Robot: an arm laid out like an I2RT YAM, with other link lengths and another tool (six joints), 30 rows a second.
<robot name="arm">
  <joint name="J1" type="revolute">
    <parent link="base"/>
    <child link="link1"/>
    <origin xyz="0 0 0.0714" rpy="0 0 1.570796"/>
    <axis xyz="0 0 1"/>
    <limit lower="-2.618" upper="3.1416"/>
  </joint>
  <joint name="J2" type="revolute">
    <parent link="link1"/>
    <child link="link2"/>
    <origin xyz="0.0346 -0.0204 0.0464" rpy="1.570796 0 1.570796"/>
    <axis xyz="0 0 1"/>
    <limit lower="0" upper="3.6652"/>
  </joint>
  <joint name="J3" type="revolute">
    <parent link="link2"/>
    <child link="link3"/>
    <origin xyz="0.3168 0 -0.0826" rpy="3.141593 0 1.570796"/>
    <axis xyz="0 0 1"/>
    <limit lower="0" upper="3.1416"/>
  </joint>
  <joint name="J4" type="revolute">
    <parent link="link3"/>
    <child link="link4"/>
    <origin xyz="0.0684 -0.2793 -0.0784" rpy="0 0 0"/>
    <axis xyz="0 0 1"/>
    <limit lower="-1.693" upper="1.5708"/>
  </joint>
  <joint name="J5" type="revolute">
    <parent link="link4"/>
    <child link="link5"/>
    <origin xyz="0.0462 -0.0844 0.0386" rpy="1.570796 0 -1.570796"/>
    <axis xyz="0 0 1"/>
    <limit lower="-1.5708" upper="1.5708"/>
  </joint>
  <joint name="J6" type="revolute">
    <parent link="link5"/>
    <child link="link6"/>
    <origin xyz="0.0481 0 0.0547" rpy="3.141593 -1.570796 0"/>
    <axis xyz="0 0 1"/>
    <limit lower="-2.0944" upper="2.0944"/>
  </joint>
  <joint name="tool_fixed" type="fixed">
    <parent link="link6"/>
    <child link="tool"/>
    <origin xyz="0.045 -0.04 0.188" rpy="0 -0.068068 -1.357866"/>
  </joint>
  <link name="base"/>
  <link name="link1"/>
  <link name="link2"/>
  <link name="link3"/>
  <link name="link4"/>
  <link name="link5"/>
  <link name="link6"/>
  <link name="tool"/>
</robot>
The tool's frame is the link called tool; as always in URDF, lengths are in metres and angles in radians.
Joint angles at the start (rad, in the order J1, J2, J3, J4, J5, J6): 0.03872 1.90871 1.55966 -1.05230 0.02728 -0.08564
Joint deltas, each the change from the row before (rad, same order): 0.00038 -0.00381 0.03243 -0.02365 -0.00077 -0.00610; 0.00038 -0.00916 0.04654 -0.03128 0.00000 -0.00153; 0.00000 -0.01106 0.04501 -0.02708 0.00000 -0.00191; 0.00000 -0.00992 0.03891 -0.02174 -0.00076 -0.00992; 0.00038 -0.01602 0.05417 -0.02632 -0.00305 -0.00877; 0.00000 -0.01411 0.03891 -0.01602 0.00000 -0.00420; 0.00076 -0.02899 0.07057 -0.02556 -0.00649 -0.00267; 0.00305 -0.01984 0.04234 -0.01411 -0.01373 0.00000; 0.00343 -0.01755 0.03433 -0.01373 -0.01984 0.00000; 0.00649 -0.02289 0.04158 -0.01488 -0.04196 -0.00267
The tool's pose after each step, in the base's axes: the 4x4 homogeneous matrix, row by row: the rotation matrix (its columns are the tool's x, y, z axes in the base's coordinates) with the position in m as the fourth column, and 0 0 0 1 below. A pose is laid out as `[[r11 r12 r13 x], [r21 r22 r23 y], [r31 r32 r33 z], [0 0 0 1]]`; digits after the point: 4 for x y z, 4 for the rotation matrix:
[[-0.0722 -0.9797 0.1872 0.4220], [-0.9954 0.0826 0.0484 -0.0419], [-0.0629 -0.1829 -0.9811 0.0732], [0 0 0 1]]
[[-0.0688 -0.9751 0.2110 0.4279], [-0.9955 0.0809 0.0494 -0.0416], [-0.0653 -0.2066 -0.9762 0.0905], [0 0 0 1]]
[[-0.0650 -0.9688 0.2390 0.4339], [-0.9956 0.0793 0.0505 -0.0414], [-0.0679 -0.2347 -0.9697 0.1084], [0 0 0 1]]
[[-0.0534 -0.9629 0.2645 0.4391], [-0.9962 0.0696 0.0524 -0.0415], [-0.0689 -0.2607 -0.9630 0.1243], [0 0 0 1]]
[[-0.0407 -0.9513 0.3057 0.4463], [-0.9965 0.0610 0.0572 -0.0407], [-0.0731 -0.3023 -0.9504 0.1476], [0 0 0 1]]
[[-0.0340 -0.9397 0.3403 0.4511], [-0.9966 0.0573 0.0587 -0.0406], [-0.0746 -0.3372 -0.9385 0.1660], [0 0 0 1]]
[[-0.0225 -0.9126 0.4081 0.4583], [-0.9962 0.0550 0.0682 -0.0386], [-0.0847 -0.4050 -0.9104 0.2012], [0 0 0 1]]
[[-0.0092 -0.8929 0.4502 0.4614], [-0.9950 0.0531 0.0850 -0.0338], [-0.0998 -0.4471 -0.8889 0.2234], [0 0 0 1]]
[[0.0075 -0.8763 0.4818 0.4621], [-0.9929 0.0508 0.1078 -0.0275], [-0.1190 -0.4792 -0.8696 0.2416], [0 0 0 1]]
[[0.0437 -0.8538 0.5188 0.4624], [-0.9870 0.0436 0.1548 -0.0146], [-0.1548 -0.5188 -0.8408 0.2644], [0 0 0 1]]

